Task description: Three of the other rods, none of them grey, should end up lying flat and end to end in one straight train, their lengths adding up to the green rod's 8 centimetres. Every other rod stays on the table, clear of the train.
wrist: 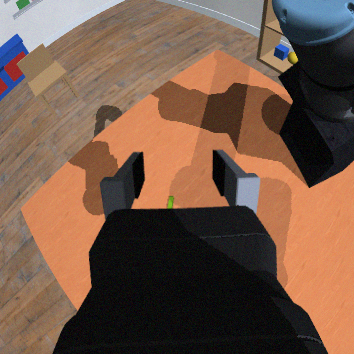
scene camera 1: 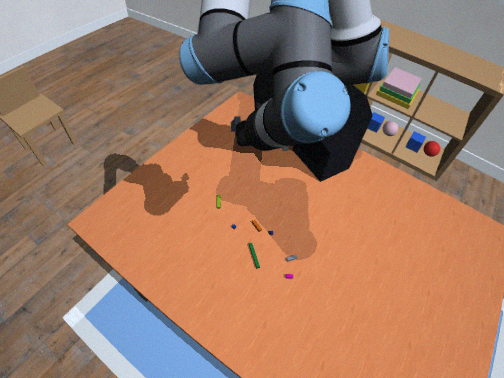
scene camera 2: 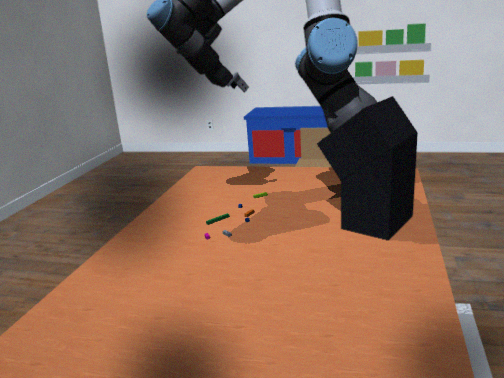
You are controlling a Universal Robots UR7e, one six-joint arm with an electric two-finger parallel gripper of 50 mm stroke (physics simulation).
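Where they show: gripper, fingertip midpoint: [wrist: 177, 164] [scene camera 2: 241, 87]; arm's base at its link origin: [wrist: 339, 82] [scene camera 2: 355, 119].
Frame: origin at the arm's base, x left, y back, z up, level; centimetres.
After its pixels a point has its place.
Observation:
The long green rod [scene camera 1: 254, 255] {x -2.2, y -41.7, z -28.6 cm} [scene camera 2: 218, 219] {x -1.9, y -41.2, z -29.2 cm} lies flat. An orange rod [scene camera 1: 256, 225] {x -5.8, y -32.1, z -28.6 cm} [scene camera 2: 249, 213] {x -4.9, y -31.8, z -28.9 cm} lies behind it, with one small blue rod [scene camera 1: 271, 232] {x -0.6, y -32.3, z -28.7 cm} [scene camera 2: 247, 220] {x -0.1, y -32.1, z -29.1 cm} close by and another blue rod [scene camera 1: 234, 226] {x -11.8, y -35.4, z -28.7 cm} [scene camera 2: 240, 206] {x -11.5, y -35.1, z -29.2 cm} farther off. A lime rod [scene camera 1: 218, 201] {x -20.7, y -29.2, z -28.6 cm} [scene camera 2: 260, 195] {x -20.1, y -28.8, z -29.1 cm} [wrist: 170, 202] {x -21.0, y -28.1, z -28.6 cm} lies apart, partly hidden in the wrist view. A grey rod [scene camera 1: 291, 258] {x 8.1, y -37.9, z -28.7 cm} [scene camera 2: 227, 233] {x 8.8, y -37.3, z -28.8 cm} and a magenta rod [scene camera 1: 289, 276] {x 9.5, y -43.4, z -28.6 cm} [scene camera 2: 207, 236] {x 10.3, y -42.9, z -28.8 cm} lie near each other. All the rods are apart. My gripper [wrist: 177, 164] {x -11.1, y -31.8, z 9.1 cm} [scene camera 2: 240, 82] {x -11.1, y -31.8, z 9.1 cm} is open and empty, high above the table.
The rods lie on the orange table [scene camera 1: 400, 280] {x 40.8, y -30.4, z -29.6 cm} [scene camera 2: 250, 310] {x 44.4, y -28.8, z -29.6 cm} [wrist: 320, 240] {x 16.8, y -16.0, z -29.6 cm}. The arm's black pedestal [scene camera 1: 325, 155] {x 6.1, y -4.1, z -17.4 cm} [scene camera 2: 378, 175] {x 13.9, y 3.8, z -11.8 cm} stands at the table's side. A wooden shelf unit [scene camera 1: 452, 75] stands behind it, and a chair [scene camera 1: 32, 114] [wrist: 48, 77] stands on the floor.

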